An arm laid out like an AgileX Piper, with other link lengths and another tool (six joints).
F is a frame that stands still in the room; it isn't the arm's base.
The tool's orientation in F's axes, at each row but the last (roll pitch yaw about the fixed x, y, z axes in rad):
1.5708 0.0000 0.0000
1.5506 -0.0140 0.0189
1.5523 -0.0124 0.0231
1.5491 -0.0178 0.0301
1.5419 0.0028 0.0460
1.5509 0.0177 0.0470
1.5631 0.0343 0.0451
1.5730 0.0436 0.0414
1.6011 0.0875 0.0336
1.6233 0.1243 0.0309
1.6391 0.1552 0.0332
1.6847 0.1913 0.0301
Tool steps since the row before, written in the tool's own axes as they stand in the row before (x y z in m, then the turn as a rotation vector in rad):
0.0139 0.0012 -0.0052 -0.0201 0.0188 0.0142
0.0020 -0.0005 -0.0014 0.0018 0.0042 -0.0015
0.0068 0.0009 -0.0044 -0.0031 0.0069 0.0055
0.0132 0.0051 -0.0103 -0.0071 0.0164 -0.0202
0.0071 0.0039 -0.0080 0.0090 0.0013 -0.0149
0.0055 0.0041 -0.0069 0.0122 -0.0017 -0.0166
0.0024 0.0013 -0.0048 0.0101 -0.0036 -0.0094
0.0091 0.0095 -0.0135 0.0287 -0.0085 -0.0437
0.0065 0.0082 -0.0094 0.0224 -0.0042 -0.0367
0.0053 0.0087 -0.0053 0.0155 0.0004 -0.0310
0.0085 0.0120 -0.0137 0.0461 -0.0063 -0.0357
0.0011 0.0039 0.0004 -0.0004 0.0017 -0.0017
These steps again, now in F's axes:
0.0139 0.0052 0.0012 -0.0201 -0.0142 0.0188
0.0020 0.0014 -0.0005 0.0017 0.0016 0.0042
0.0067 0.0046 0.0009 -0.0031 -0.0054 0.0070
0.0128 0.0108 0.0051 -0.0080 0.0203 0.0158
0.0067 0.0084 0.0036 0.0083 0.0153 0.0008
0.0052 0.0072 0.0039 0.0114 0.0171 -0.0022
0.0022 0.0049 0.0012 0.0095 0.0098 -0.0040
0.0089 0.0139 0.0091 0.0265 0.0449 -0.0096
0.0069 0.0094 0.0079 0.0208 0.0375 -0.0050
0.0062 0.0050 0.0082 0.0147 0.0314 0.0001
0.0100 0.0132 0.0114 0.0437 0.0375 -0.0109
0.0018 -0.0008 0.0036 -0.0001 0.0015 0.0019

